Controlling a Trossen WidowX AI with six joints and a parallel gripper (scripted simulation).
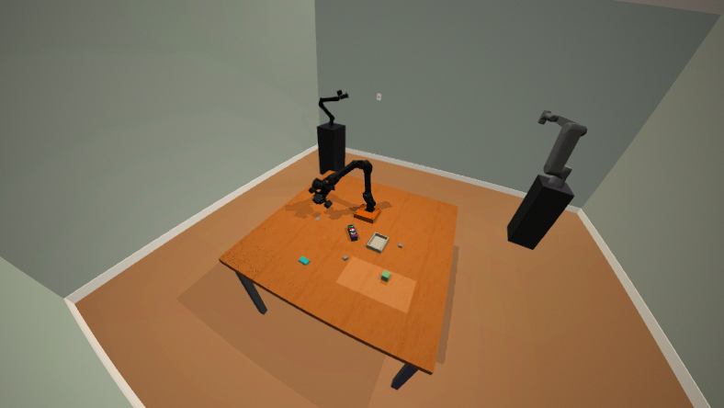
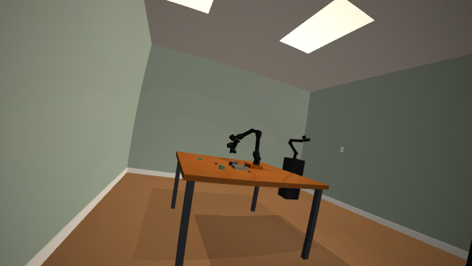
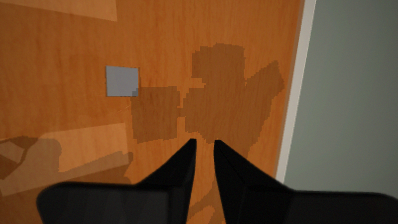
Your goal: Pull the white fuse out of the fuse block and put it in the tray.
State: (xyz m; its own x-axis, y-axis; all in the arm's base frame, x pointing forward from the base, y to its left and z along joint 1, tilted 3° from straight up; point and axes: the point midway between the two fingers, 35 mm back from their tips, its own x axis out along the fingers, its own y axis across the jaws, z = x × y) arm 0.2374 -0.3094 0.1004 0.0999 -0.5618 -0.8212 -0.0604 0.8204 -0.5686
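My gripper tip is 3 cm short of the white fuse, 33 cm to the right of it and 8 cm above it. Round my gripper tip: grey tray (2 cm ahead, 52 cm to the left, 10 cm below); green block (23 cm ahead, 67 cm to the left, 9 cm below); teal block (38 cm ahead, 21 cm to the left, 10 cm below).
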